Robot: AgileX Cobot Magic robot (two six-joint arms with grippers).
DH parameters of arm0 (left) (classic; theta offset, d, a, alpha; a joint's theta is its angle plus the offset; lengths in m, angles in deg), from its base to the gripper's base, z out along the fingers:
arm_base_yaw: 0 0.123 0 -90
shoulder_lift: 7.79 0 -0.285 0
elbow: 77.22 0 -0.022 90
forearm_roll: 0 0.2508 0 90
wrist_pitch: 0 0 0.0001 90
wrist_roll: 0 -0.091 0 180
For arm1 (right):
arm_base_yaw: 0 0.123 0 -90
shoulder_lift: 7.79 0 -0.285 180
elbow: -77.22 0 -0.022 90
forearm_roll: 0 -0.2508 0 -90
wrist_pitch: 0 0 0.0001 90
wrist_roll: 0 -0.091 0 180
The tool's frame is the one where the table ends.
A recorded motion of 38 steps. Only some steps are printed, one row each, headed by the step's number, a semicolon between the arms.
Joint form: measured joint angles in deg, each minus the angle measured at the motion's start. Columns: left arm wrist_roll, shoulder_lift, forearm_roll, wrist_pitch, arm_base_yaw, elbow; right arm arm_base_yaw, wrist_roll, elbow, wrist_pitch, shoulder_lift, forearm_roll.
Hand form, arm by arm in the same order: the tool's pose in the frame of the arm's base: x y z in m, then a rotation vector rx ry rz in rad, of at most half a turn. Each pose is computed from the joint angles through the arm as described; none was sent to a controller.
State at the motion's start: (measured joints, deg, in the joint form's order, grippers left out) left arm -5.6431 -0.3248 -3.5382 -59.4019 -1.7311 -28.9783; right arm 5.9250 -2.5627 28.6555 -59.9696 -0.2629 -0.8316
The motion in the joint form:
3: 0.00 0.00 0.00 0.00 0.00 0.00; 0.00 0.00 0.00 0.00 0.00 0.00
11: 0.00 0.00 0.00 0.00 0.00 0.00; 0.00 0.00 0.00 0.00 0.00 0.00
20: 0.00 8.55 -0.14 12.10 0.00 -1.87; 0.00 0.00 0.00 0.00 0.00 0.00
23: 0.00 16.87 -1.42 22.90 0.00 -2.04; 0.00 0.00 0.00 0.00 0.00 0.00
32: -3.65 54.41 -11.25 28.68 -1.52 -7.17; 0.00 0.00 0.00 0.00 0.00 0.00
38: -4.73 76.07 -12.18 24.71 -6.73 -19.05; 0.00 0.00 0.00 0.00 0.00 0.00
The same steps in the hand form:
3: -0.0056 -0.0047 0.2809 0.1315 2.0033 -0.0298; -0.0051 0.0006 0.2784 -0.0601 2.0264 0.1109
11: -0.0056 -0.0047 0.2809 0.1315 2.0033 -0.0298; -0.0051 0.0006 0.2784 -0.0601 2.0264 0.1109
20: 0.0235 -0.0050 0.3067 0.1132 1.9098 -0.0285; -0.0051 0.0006 0.2784 -0.0601 2.0264 0.1109
23: 0.0562 -0.0064 0.3182 0.0907 1.8641 -0.0489; -0.0051 0.0006 0.2784 -0.0601 2.0264 0.1109
32: 0.1801 -0.0221 0.2782 0.0614 2.3189 -0.2111; -0.0051 0.0006 0.2784 -0.0601 2.0264 0.1109
38: 0.2525 -0.0518 0.2546 0.1895 2.5533 -0.2724; -0.0051 0.0006 0.2784 -0.0601 2.0264 0.1109

